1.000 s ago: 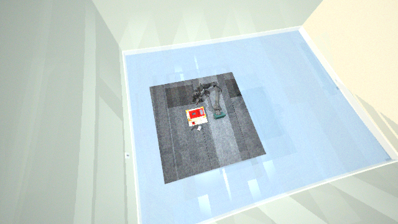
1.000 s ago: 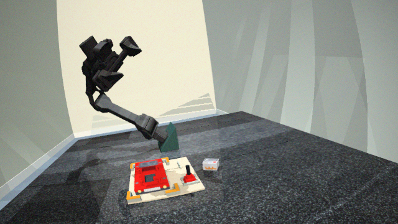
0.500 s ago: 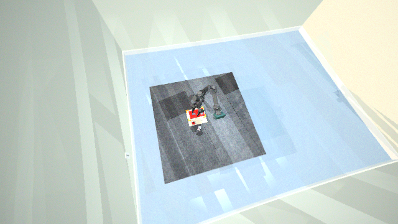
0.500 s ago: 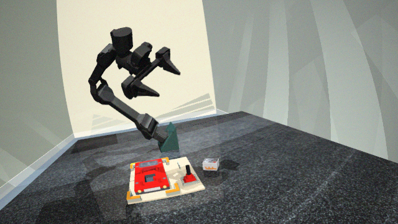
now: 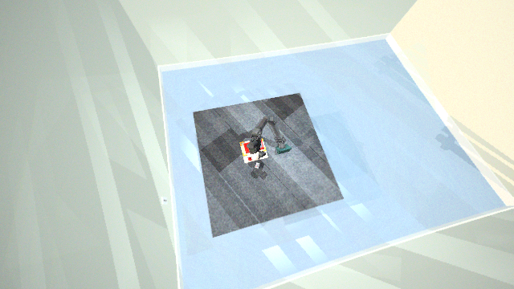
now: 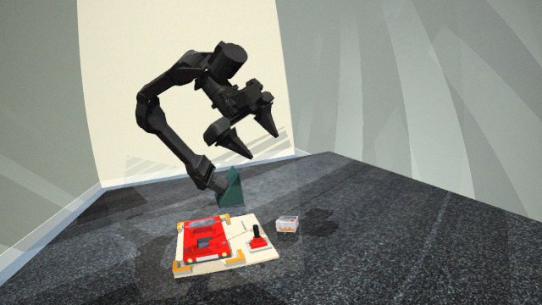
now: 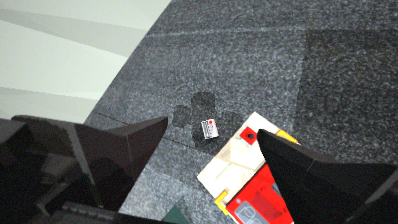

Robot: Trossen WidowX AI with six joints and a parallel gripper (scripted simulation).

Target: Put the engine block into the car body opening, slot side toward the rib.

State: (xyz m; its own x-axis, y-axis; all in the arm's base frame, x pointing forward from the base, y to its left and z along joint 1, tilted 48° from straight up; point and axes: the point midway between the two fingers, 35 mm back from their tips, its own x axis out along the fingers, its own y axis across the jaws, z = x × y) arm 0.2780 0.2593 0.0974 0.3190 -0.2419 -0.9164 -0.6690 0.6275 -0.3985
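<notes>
My gripper tip is now 40 mm past the engine block, 40 mm to the right of it and 210 mm above it.
</notes>
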